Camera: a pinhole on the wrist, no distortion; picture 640 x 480 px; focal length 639.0 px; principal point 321.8 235.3 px. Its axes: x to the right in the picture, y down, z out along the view. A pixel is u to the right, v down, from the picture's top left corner.
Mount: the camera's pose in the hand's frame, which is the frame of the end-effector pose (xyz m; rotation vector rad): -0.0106 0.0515 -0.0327 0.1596 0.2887 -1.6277
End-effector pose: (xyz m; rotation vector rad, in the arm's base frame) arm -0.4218 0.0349 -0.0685 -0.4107 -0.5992 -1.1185
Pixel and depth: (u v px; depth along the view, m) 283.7 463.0 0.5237
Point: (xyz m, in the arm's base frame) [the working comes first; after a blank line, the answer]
In the camera's frame: -0.0312 0.1866 0.5237

-0.5365 0.1235 0.4241
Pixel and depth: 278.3 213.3 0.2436
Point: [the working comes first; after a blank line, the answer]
In the camera's frame: -0.0166 -0.0084 0.2436

-0.4718 0.1559 0.0903
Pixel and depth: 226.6 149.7 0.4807
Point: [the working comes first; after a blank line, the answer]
In the camera's frame: -0.0716 -0.0644 0.4807

-0.5514 0.3214 0.2595
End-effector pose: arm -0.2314 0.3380 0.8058 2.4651 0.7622 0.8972
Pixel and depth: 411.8 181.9 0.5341
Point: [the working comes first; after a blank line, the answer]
In the camera's frame: 0.0752 -0.0446 0.5341

0.0080 0.3680 0.3771
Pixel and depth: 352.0 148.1 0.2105
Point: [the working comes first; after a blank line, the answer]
In the camera's frame: 0.0099 -0.0287 0.2105

-0.1385 0.3036 0.6662
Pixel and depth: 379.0 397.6 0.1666
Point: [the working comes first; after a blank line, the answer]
In the camera's frame: 0.0149 0.0423 0.1666

-0.1279 0.3512 0.7341
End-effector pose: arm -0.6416 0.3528 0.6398 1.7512 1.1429 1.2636
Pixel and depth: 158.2 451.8 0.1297
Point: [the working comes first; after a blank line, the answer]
In the camera's frame: -0.0332 0.0439 0.1297

-0.5314 0.3742 0.6667
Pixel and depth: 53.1 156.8 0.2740
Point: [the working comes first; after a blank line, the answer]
In the camera's frame: -0.1152 -0.0337 0.2740

-0.3688 0.2966 0.6337
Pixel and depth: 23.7 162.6 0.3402
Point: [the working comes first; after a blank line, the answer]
In the camera's frame: -0.1587 -0.0387 0.3402

-0.2899 0.2881 0.6332
